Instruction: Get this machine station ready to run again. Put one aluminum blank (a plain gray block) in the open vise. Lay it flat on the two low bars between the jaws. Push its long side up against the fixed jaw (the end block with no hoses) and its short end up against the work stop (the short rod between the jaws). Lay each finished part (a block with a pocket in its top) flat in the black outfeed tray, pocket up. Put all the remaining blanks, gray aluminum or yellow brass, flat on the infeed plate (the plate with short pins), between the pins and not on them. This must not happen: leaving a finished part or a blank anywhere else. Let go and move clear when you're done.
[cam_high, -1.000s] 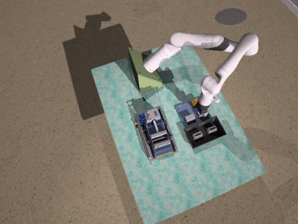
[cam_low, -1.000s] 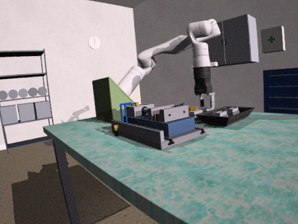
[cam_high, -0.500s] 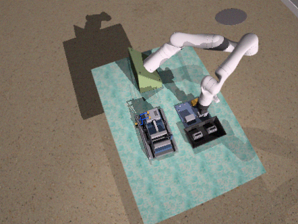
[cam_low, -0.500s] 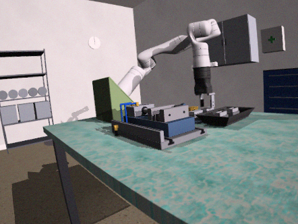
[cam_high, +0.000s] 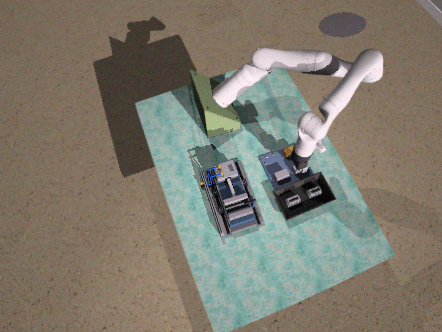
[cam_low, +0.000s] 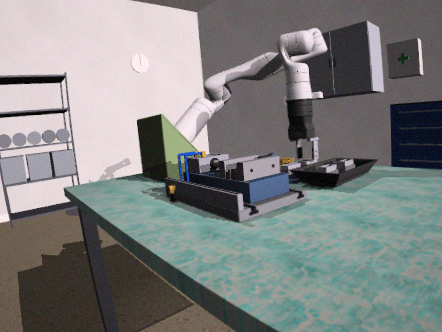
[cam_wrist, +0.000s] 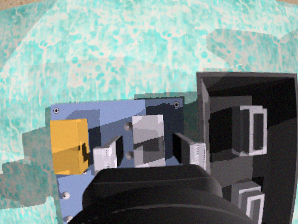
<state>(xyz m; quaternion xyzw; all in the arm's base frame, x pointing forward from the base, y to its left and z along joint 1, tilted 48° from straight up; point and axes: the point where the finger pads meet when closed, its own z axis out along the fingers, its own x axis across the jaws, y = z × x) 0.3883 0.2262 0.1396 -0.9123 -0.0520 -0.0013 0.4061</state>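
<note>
Right now the gray blank is 40 mm below my hand. From my hand the other things lie so: yellow brass blank: 90 mm behind, 10 mm to the right, 40 mm below; then blue infeed plate: 30 mm behind, 50 mm to the right, 60 mm below; then vise: 40 mm ahead, 320 mm to the right, 30 mm below.
</note>
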